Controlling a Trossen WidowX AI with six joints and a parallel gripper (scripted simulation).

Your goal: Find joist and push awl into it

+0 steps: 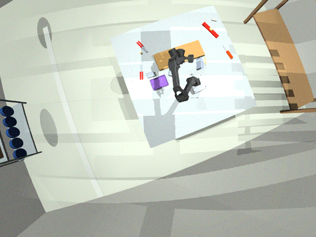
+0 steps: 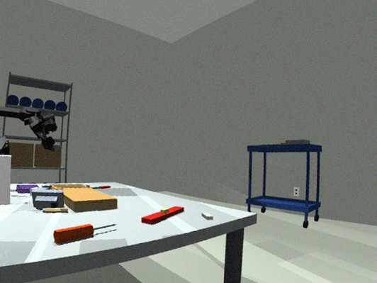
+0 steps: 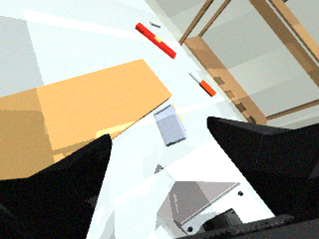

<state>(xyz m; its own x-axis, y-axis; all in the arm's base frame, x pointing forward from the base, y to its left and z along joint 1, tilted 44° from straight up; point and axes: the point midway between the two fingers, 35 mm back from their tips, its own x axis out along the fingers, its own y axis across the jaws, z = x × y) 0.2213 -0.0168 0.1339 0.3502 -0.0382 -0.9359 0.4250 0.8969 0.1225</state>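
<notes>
Now: the grey stud finder 20 mm behind my gripper tip, 230 mm to the right of it and 230 mm below it. From my gripper tip the other things lie so: awl (40 mm behind, 280 mm to the right, 240 mm below); red level (340 mm ahead, 490 mm to the right, 240 mm below); purple tray (90 mm behind, 270 mm to the left, 240 mm below).
</notes>
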